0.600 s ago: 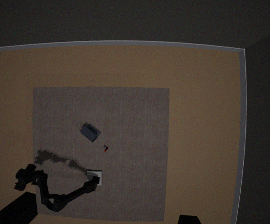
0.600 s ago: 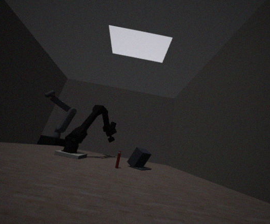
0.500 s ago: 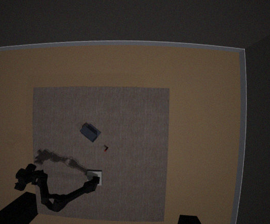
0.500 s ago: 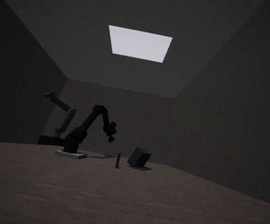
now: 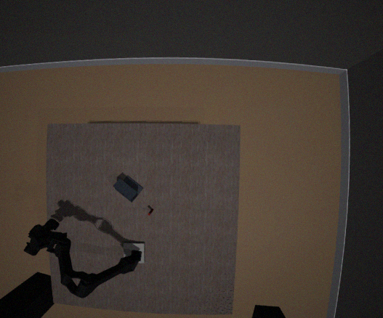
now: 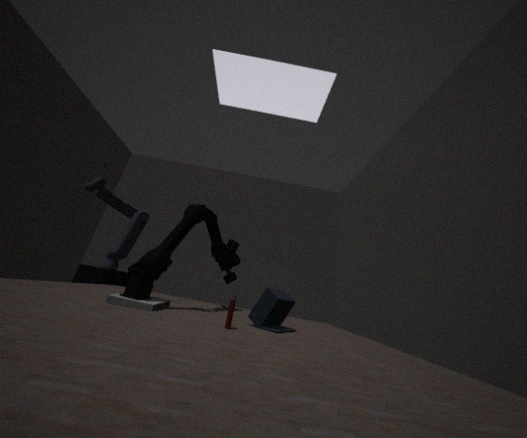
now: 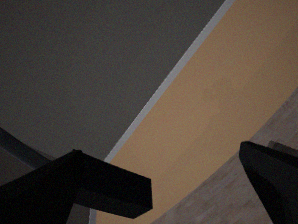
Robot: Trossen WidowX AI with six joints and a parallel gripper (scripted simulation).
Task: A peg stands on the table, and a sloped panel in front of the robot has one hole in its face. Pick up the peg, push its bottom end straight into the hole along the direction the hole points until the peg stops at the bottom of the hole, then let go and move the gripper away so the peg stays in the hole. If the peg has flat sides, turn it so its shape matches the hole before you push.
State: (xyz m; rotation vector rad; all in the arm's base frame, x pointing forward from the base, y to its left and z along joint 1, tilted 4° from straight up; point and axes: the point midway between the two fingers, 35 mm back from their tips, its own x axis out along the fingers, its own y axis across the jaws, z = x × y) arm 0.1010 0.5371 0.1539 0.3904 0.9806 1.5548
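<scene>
My gripper tip is now 320 mm short of the sloped panel, 450 mm to the left of it and 130 mm above it. From my gripper tip the other things lie so: peg (210 mm ahead, 620 mm to the right, 130 mm below).
</scene>
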